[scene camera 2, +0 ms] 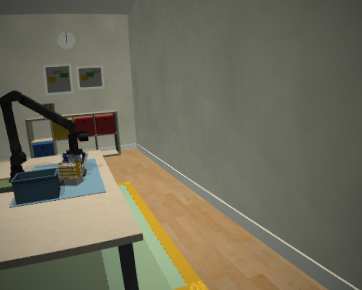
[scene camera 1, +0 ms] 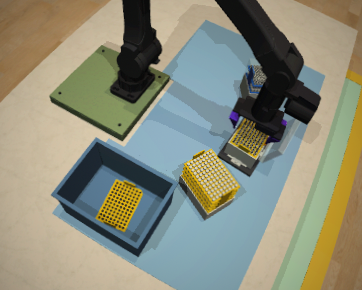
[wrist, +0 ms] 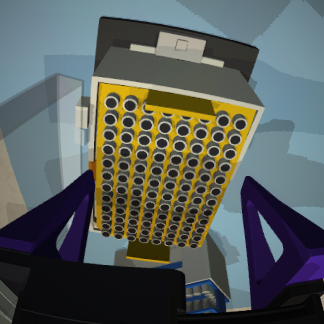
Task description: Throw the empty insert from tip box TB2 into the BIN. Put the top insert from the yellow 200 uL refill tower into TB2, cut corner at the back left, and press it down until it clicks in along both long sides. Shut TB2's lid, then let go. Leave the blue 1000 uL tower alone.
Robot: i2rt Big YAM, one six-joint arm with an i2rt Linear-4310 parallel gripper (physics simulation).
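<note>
TB2 [scene camera 1: 237, 152] [wrist: 175, 71] is a grey box whose see-through lid [wrist: 70, 135] stands open at the left in the wrist view. A yellow insert full of tips [scene camera 1: 249, 136] [wrist: 165, 172] lies in its top, inside the rim at the front; whether both long sides are clicked in I cannot tell. My gripper [scene camera 1: 254, 131] [wrist: 168, 180] is open, its purple fingers beside the insert's long sides, holding nothing. The empty insert [scene camera 1: 120, 205] lies in the bin [scene camera 1: 95, 226] [scene camera 2: 36, 187]. The yellow refill tower [scene camera 1: 211, 176] [scene camera 2: 69, 170] stands between bin and TB2.
The blue tower [scene camera 1: 256, 76] [wrist: 202, 296] stands behind TB2, close to the arm. A dark plate [wrist: 122, 35] extends from under TB2's front. The arm's green base plate [scene camera 1: 85, 90] lies at the left, behind the bin. The blue mat [scene camera 1: 200, 255] lies under the boxes.
</note>
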